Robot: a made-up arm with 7 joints. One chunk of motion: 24 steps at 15 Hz.
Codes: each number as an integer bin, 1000 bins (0 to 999) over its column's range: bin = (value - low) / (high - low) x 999, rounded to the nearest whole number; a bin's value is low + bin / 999 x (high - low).
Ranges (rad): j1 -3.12..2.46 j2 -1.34..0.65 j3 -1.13..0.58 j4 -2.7..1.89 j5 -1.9..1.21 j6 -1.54..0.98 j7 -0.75..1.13
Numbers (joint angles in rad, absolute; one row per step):
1: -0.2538 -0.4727 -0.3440 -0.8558 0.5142 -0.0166 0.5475
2: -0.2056 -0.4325 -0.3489 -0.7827 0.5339 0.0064 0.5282
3: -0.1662 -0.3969 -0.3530 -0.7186 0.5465 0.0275 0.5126
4: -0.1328 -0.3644 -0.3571 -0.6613 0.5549 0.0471 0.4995
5: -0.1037 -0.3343 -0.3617 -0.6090 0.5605 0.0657 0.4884
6: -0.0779 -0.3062 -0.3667 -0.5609 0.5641 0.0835 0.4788
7: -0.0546 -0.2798 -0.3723 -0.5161 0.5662 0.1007 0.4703
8: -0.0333 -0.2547 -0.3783 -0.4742 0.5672 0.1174 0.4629
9: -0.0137 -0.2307 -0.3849 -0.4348 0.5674 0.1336 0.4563
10: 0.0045 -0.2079 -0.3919 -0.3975 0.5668 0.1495 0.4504
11: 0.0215 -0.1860 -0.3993 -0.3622 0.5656 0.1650 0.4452
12: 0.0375 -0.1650 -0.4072 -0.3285 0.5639 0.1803 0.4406
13: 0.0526 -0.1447 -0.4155 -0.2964 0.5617 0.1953 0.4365
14: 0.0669 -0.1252 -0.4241 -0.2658 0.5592 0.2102 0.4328
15: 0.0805 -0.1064 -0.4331 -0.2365 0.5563 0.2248 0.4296
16: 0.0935 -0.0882 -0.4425 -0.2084 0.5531 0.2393 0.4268
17: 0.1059 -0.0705 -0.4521 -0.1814 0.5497 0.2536 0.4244
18: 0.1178 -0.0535 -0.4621 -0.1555 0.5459 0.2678 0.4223
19: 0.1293 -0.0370 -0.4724 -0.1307 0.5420 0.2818 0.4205
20: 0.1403 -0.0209 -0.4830 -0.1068 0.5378 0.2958 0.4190
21: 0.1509 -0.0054 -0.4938 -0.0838 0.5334 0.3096 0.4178
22: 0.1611 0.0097 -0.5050 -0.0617 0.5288 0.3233 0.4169
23: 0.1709 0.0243 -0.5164 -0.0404 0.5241 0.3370 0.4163
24: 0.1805 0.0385 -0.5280 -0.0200 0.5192 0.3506 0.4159
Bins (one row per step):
1: 513 435 459 401 775 604 689
2: 522 456 456 417 782 613 679
3: 529 473 454 431 786 621 671
4: 535 490 452 444 789 629 664
5: 540 505 449 455 790 637 658
6: 545 519 446 466 792 644 653
7: 549 532 443 475 792 650 648
8: 553 545 439 484 793 657 645
9: 556 557 435 493 793 663 641
10: 559 568 431 501 792 670 638
11: 562 579 427 509 792 676 635
12: 565 590 422 516 791 682 633
13: 568 600 417 523 791 688 630
14: 571 610 412 530 790 694 629
15: 573 619 407 536 789 700 627
16: 575 628 402 542 788 705 625
17: 578 637 396 548 787 711 624
18: 580 646 390 554 786 717 623
19: 582 654 384 559 784 722 622
20: 584 662 378 564 783 728 621
21: 586 670 372 569 782 733 621
22: 587 678 365 574 780 739 620
23: 589 685 358 579 779 744 620
24: 591 692 352 583 777 749 620

